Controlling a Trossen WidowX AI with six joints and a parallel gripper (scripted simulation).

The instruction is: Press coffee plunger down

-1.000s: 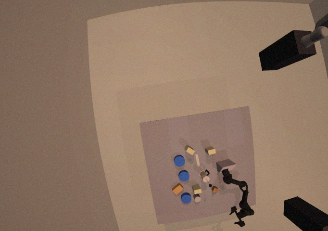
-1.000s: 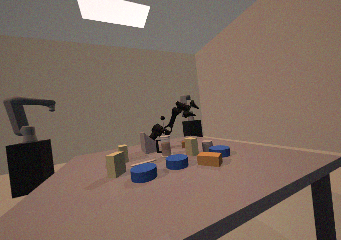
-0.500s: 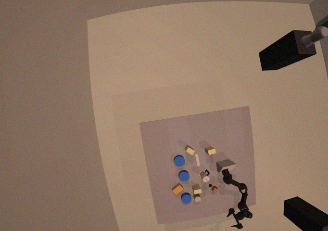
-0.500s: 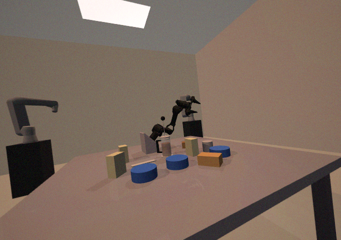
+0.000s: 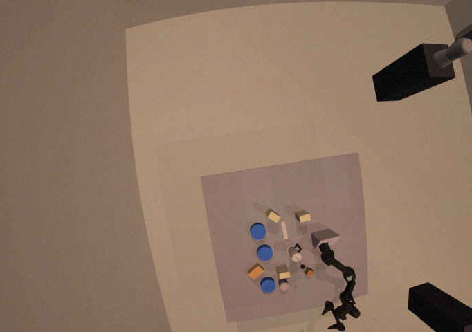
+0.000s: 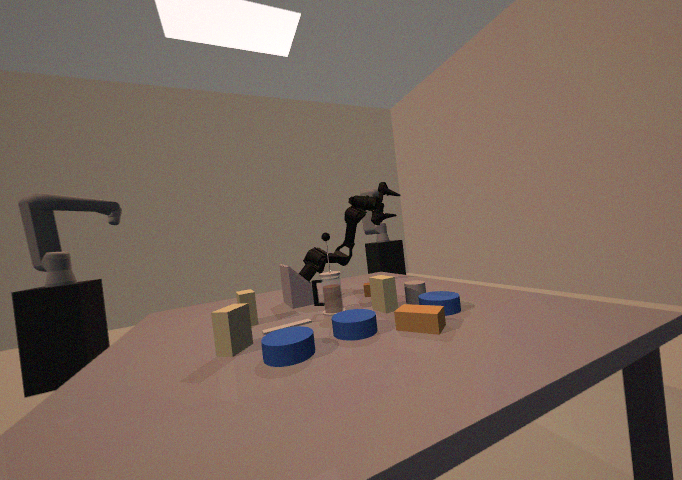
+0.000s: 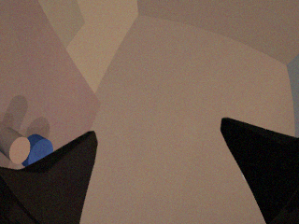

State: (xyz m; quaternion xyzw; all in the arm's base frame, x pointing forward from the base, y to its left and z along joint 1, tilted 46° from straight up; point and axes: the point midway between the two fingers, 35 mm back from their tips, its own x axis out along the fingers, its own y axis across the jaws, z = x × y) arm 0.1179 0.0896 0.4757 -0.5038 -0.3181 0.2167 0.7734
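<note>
The coffee press lies 39 cm to the right of my gripper tip, 24 cm below it and 9 cm ahead of it. The rest, counted from my gripper tip: grey cylinder 33 cm below, 19 cm ahead, 10 cm to the right; then pale stick 55 cm to the right, 37 cm below, 15 cm ahead.
</note>
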